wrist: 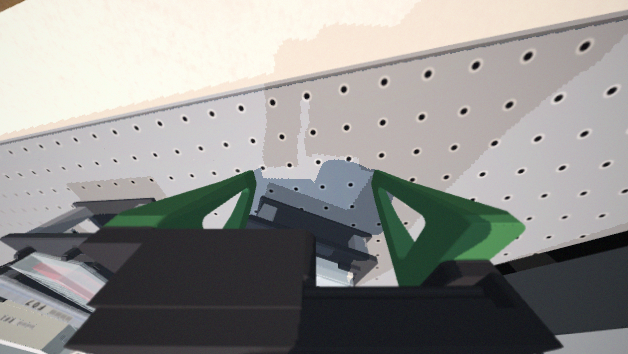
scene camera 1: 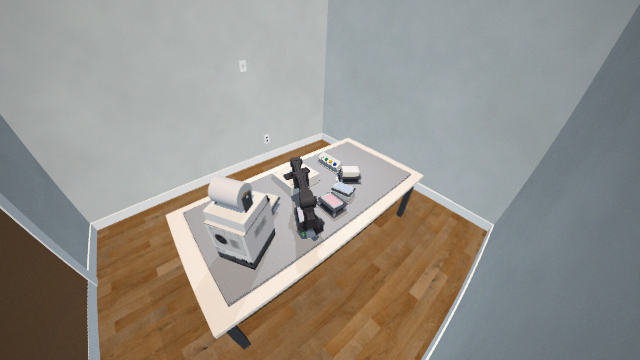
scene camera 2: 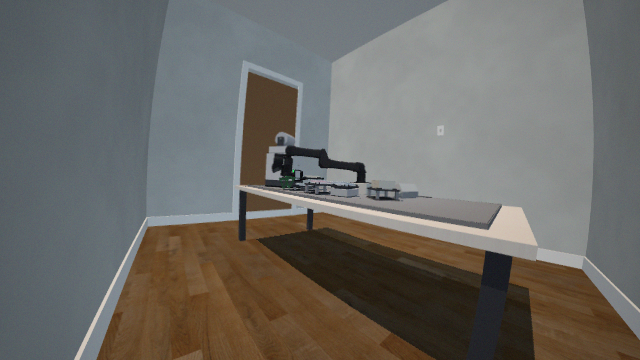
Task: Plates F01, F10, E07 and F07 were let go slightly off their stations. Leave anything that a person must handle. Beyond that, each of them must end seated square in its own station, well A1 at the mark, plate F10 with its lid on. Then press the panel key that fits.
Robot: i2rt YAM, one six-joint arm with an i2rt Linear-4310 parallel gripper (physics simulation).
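My gripper (scene camera 1: 311, 233) (scene camera 2: 287, 181) (wrist: 313, 176) is open, with green fingers apart above the front of the perforated mat. Below and between them is a dark station (wrist: 315, 222) holding a clear plate (wrist: 334, 272), mostly hidden by the gripper body; its label does not show. A pink-topped plate (scene camera 1: 332, 201) (wrist: 62, 275) sits on a dark raised station. Beyond it is a pale blue plate (scene camera 1: 343, 188), with label F07 readable in the wrist view (wrist: 35, 304). A cream plate (scene camera 1: 350, 171) (scene camera 2: 384, 184) (wrist: 27, 325) is farthest, its label hard to read. The key panel (scene camera 1: 330, 161) has several coloured keys.
A tall white instrument (scene camera 1: 240, 225) (scene camera 2: 272, 167) with a cylinder on top stands at one end of the table. The arm (scene camera 1: 306, 196) (scene camera 2: 342, 164) reaches across the mat from its pale base. The mat's front edge (wrist: 427, 59) runs beyond the fingertips.
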